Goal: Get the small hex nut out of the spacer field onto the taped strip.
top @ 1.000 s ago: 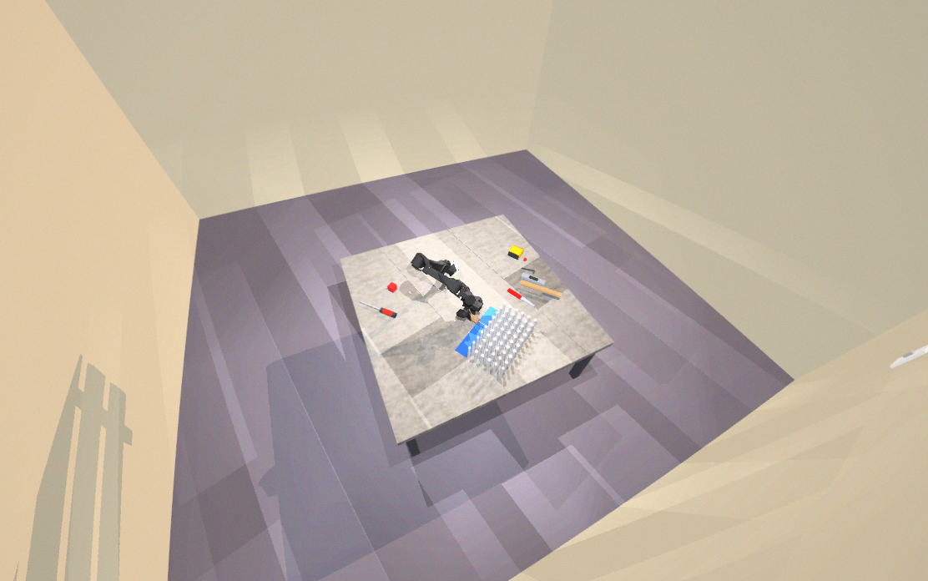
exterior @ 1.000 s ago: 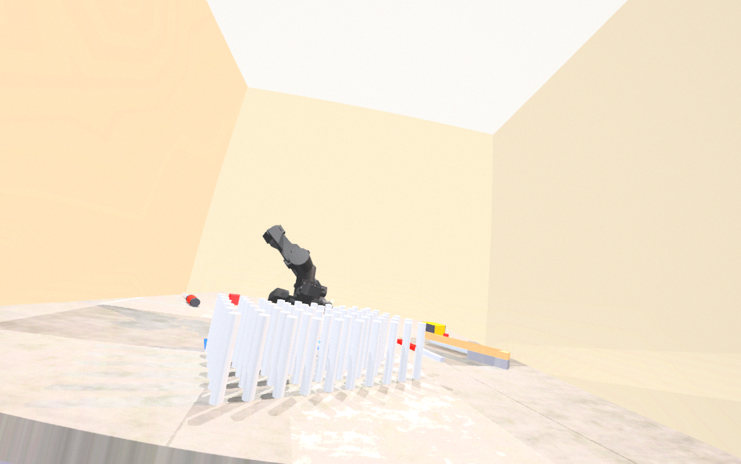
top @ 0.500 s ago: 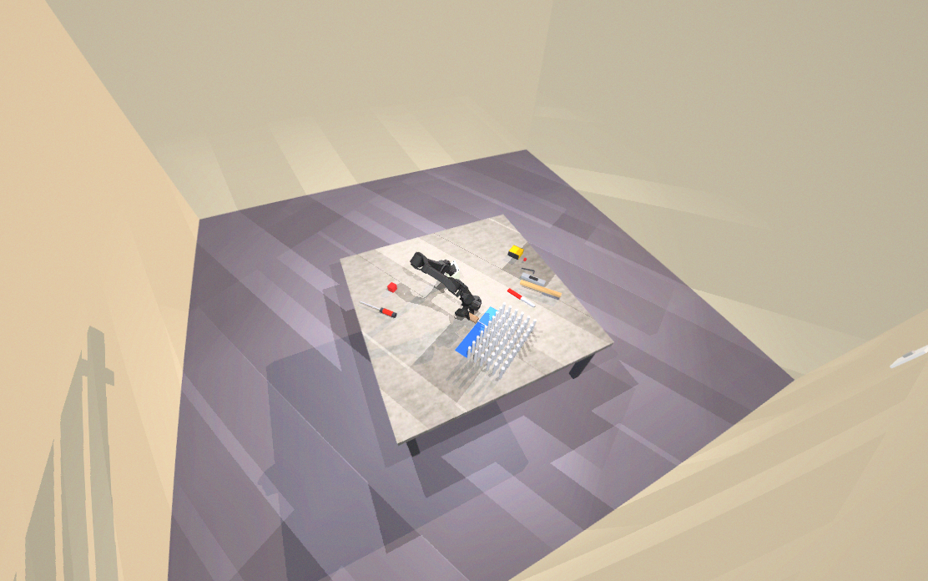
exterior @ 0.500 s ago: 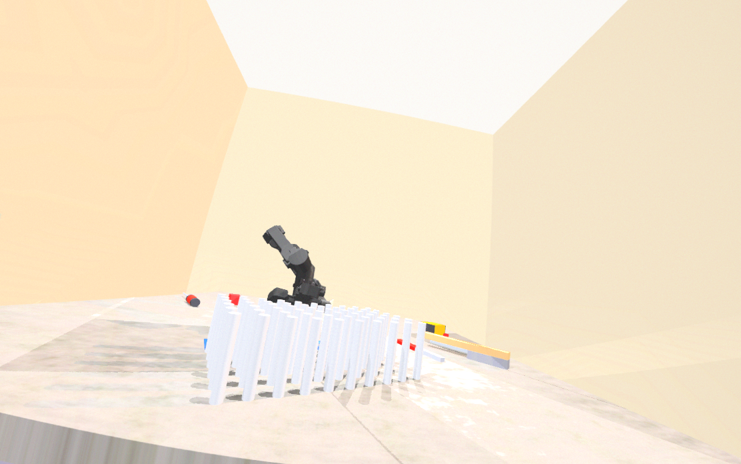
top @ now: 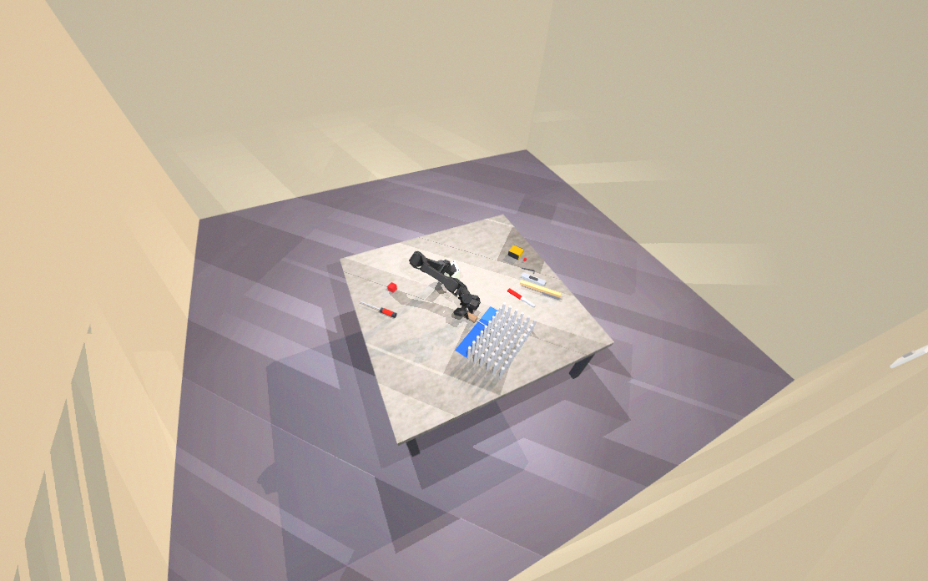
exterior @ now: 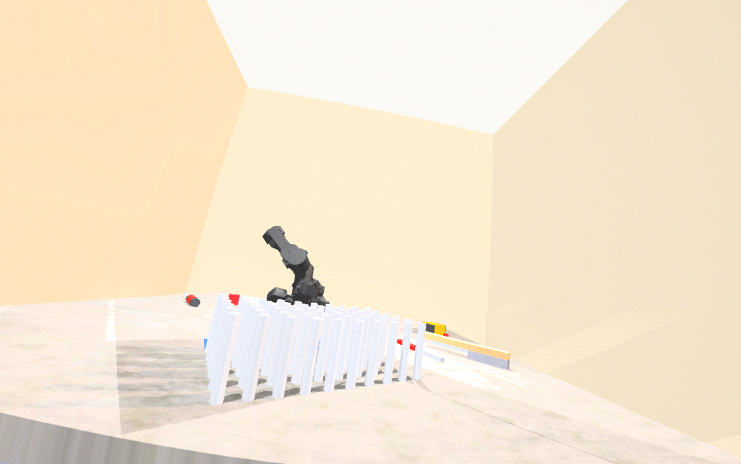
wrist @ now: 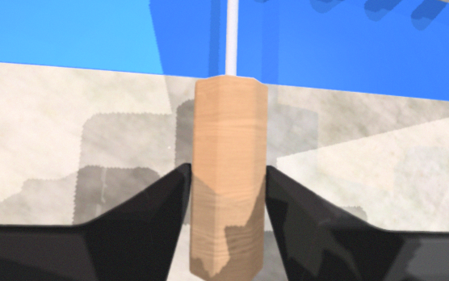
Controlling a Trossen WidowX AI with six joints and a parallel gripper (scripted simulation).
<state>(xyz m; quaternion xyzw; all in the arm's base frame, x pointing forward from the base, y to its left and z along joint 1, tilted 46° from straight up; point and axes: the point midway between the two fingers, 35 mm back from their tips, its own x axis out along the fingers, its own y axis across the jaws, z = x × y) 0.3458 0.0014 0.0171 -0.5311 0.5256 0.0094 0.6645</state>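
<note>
The tool with pale metal rod lies 90 mm ahead of my gripper tip and 60 mm to the left of it. From my gripper tip the other things lie so: red-handled tool 40 mm behind, 360 mm to the left, 10 mm below; then blue taped strip 100 mm ahead, 20 mm to the left, 20 mm below; then red block 360 mm behind, 390 mm to the right.
</note>
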